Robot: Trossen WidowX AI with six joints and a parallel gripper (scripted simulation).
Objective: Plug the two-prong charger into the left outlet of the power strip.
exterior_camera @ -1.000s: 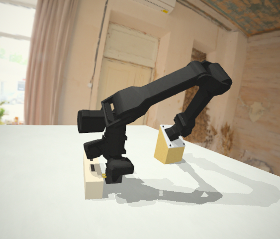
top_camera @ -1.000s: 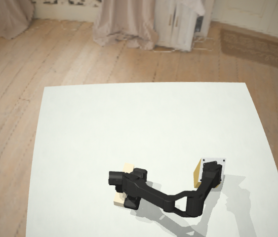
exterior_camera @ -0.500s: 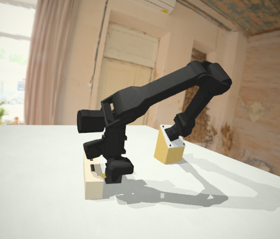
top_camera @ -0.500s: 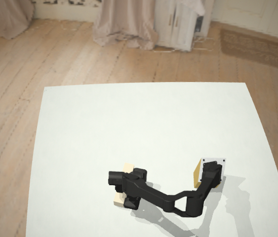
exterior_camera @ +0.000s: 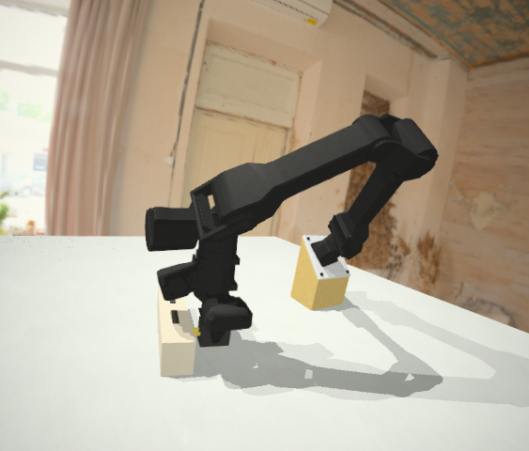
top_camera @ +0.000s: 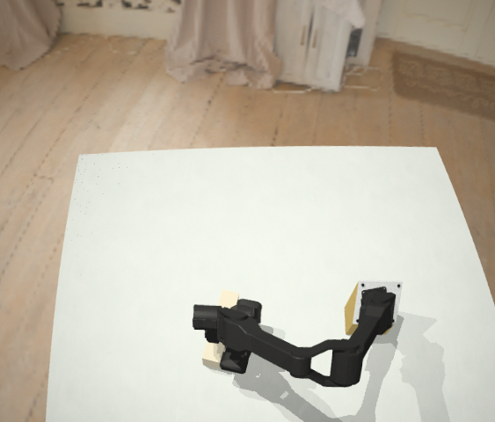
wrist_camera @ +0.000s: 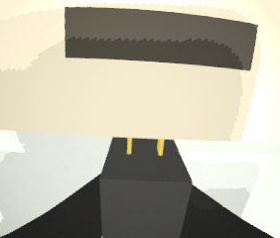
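The dark grey charger lies 10 mm ahead of my gripper tip, 10 mm to the right of it and 10 mm above it.
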